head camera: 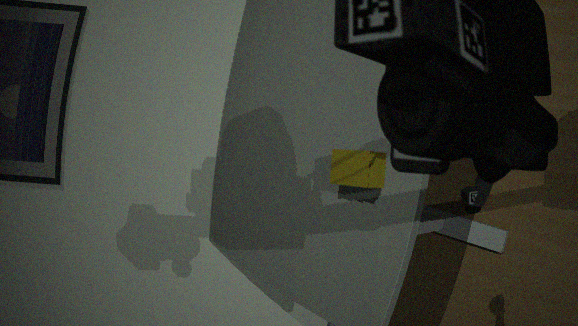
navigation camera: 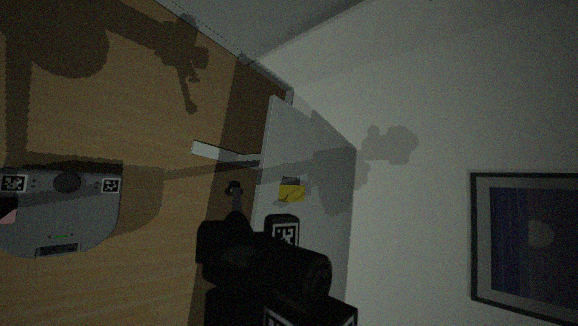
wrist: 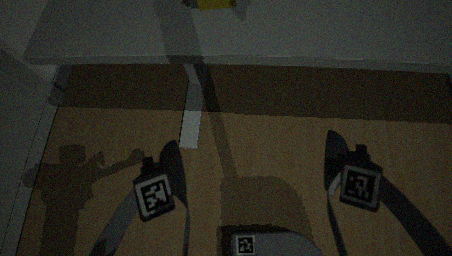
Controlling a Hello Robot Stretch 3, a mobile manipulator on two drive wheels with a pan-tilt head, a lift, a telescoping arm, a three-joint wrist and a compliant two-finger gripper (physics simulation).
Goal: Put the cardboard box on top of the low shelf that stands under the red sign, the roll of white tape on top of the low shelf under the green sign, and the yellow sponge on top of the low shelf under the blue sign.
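Pixels of known places: gripper, fingertip midpoint: (wrist: 251, 155); robot's base, link origin: (navigation camera: 67, 182).
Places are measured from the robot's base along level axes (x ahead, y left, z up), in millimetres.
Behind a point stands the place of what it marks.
Note:
The yellow sponge (head camera: 358, 168) @(x 15, y -577, z 765 mm) (navigation camera: 291, 193) @(x 15, y -570, z 765 mm) (wrist: 216, 4) @(x 16, y -550, z 730 mm) lies on the grey table (head camera: 350, 275) @(x 227, y -605, z 720 mm) (navigation camera: 287, 125) @(x 276, y -577, z 720 mm) (wrist: 325, 37) @(x -148, y -476, z 720 mm), with a dark patch along one side. In the wrist view it is cut off by the top edge. My gripper (wrist: 251, 155) @(x -22, y -272, z 844 mm) is open, with its fingers wide apart and no object between them. It hangs over the floor in front of the table's long edge, with the sponge farther in beyond that edge. In the head and navigation views the dark wrist hides part of the table. The cardboard box, white tape, low shelves and coloured signs do not show.
A light table foot (head camera: 487, 236) (navigation camera: 205, 148) (wrist: 190, 130) sticks out over the wooden floor near the gripper. A wall with a framed picture (head camera: 30, 95) @(x -119, y -1201, z 1418 mm) (navigation camera: 535, 240) @(x -123, y -1200, z 1479 mm) stands behind the table. My round base (navigation camera: 75, 215) @(x -117, y -33, z 160 mm) stands on the floor. Shadows of the robot cross table and wall.

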